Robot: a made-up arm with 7 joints. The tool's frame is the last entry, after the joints. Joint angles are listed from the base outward.
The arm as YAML. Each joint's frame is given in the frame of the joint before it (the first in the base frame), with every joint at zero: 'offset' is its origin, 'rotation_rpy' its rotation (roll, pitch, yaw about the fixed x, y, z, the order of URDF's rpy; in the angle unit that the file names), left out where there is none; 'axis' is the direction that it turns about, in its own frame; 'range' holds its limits. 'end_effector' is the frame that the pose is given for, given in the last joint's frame.
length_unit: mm
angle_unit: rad
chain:
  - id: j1
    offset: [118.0, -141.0, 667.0]
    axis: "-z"
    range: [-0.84, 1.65]
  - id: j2
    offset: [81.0, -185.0, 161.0]
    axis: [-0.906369, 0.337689, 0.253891]
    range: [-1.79, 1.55]
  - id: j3
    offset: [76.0, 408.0, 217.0]
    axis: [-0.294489, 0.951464, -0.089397]
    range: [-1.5, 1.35]
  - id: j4
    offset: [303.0, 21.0, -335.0]
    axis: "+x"
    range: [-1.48, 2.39]
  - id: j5
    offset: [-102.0, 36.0, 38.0]
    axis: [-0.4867, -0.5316, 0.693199]
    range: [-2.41, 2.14]
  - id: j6
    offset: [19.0, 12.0, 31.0]
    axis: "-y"
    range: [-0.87, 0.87]
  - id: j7
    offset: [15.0, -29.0, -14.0]
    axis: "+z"
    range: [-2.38, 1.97]
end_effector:
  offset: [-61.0, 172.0, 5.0]
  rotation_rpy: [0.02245, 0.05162, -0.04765]
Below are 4 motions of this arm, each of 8 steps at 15 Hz.
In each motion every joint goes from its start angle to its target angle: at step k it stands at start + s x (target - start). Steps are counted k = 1, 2, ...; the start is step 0. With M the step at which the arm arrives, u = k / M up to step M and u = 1 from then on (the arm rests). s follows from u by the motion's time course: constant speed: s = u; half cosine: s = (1 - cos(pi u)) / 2; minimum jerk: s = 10 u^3 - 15 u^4 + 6 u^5.
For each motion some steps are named. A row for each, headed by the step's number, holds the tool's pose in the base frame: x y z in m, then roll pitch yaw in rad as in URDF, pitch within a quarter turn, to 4 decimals.
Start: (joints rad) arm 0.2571 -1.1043 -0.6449 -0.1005 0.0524 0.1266 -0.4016
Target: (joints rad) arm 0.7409 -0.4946 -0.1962 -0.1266 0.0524 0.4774 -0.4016
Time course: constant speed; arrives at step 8
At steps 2, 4, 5, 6, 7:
2: 0.5659 -0.2875 1.4983 1.2828 -0.1671 -1.5139
4: 0.6286 -0.2391 1.4034 1.1302 -0.2768 -1.5625
5: 0.6571 -0.2242 1.3477 1.0494 -0.3290 -1.5797
6: 0.6821 -0.2152 1.2874 0.9650 -0.3785 -1.5917
7: 0.7029 -0.2116 1.2234 0.8765 -0.4249 -1.5980

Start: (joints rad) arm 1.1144 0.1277 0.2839 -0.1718 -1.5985 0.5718 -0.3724
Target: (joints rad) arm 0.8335 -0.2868 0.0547 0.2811 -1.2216 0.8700 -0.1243
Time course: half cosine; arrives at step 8
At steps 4, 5, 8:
4: 0.6316 -0.3787 0.7602 -0.0106 0.4234 -2.4686
5: 0.6581 -0.3610 0.8357 0.1749 0.4853 -2.2809
8: 0.6752 -0.3328 0.9579 0.5111 0.5139 -1.9878

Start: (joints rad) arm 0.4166 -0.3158 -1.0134 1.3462 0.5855 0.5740 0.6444
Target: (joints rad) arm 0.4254 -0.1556 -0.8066 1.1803 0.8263 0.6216 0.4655
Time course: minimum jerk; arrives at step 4
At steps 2, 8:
2: 0.6601 -0.0260 1.1194 -3.1081 -0.6624 -2.9068
8: 0.6740 0.0060 1.0426 -3.0866 -0.7873 -2.9946

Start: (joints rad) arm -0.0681 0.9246 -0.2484 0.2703 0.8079 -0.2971 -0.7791
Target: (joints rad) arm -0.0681 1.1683 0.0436 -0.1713 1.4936 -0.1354 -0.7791
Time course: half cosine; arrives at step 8
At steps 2, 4, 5, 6, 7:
2: 0.2656 0.1005 0.2218 -0.9038 -0.1717 0.3649
4: 0.1985 -0.0291 0.1693 -1.1454 -0.0040 0.6724
5: 0.1631 -0.1052 0.1583 -1.2234 0.1432 0.8213
6: 0.1346 -0.1707 0.1595 -1.2556 0.2891 0.9408
7: 0.1165 -0.2140 0.1658 -1.2582 0.3940 1.0205

